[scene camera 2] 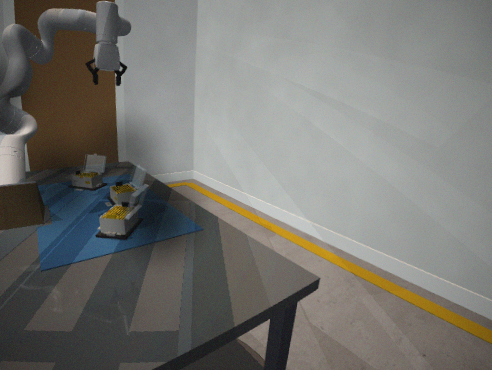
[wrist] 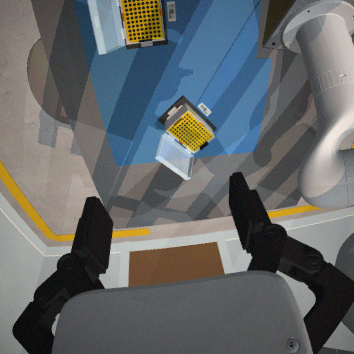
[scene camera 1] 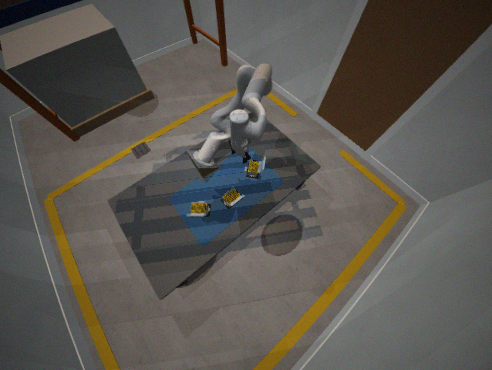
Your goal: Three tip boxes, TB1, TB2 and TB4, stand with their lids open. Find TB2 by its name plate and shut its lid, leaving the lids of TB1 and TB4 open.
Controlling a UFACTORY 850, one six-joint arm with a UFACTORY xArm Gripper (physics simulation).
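Observation:
The gripper (scene camera 2: pixel 107 85) shares its view with a blue mat (scene camera 2: pixel 71 238). A clear lid (wrist: pixel 169 152) appears together with the gripper (wrist: pixel 165 198) and the mat (wrist: pixel 211 59), and the blue mat (scene camera 1: pixel 232 175) is visible there too.

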